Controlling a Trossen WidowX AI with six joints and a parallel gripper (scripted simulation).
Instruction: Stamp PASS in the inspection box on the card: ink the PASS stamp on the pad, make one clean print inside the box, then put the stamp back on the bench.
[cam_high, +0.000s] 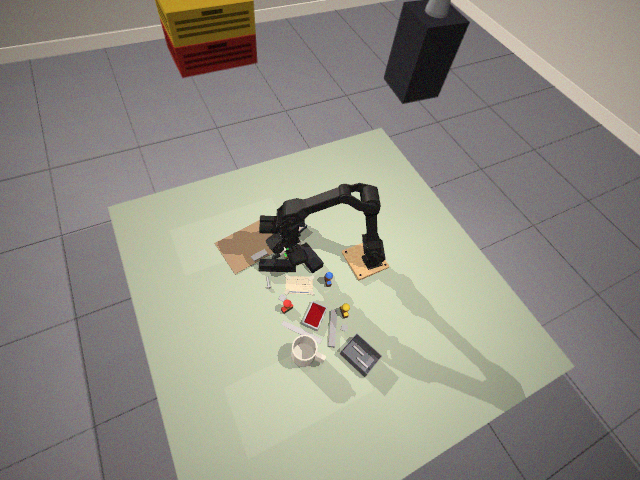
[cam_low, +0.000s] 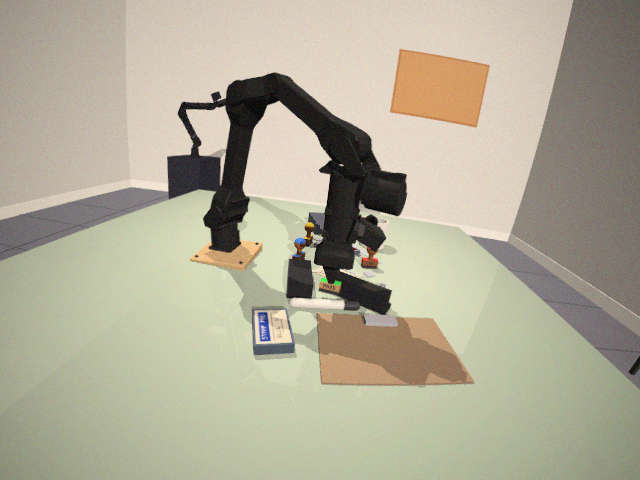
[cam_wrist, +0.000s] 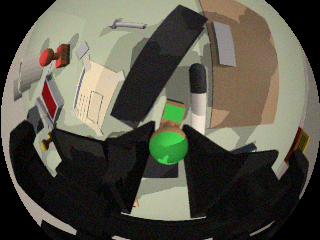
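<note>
Right now my gripper tip is 30 mm to the left of the white marker, 30 mm above it and 20 mm short of it. The rest, counted from my gripper tip: cream card: 120 mm to the left, 50 mm below; long black block: 50 mm ahead, 30 mm below, 20 mm to the left; green-knobbed stamp: 10 mm below.
</note>
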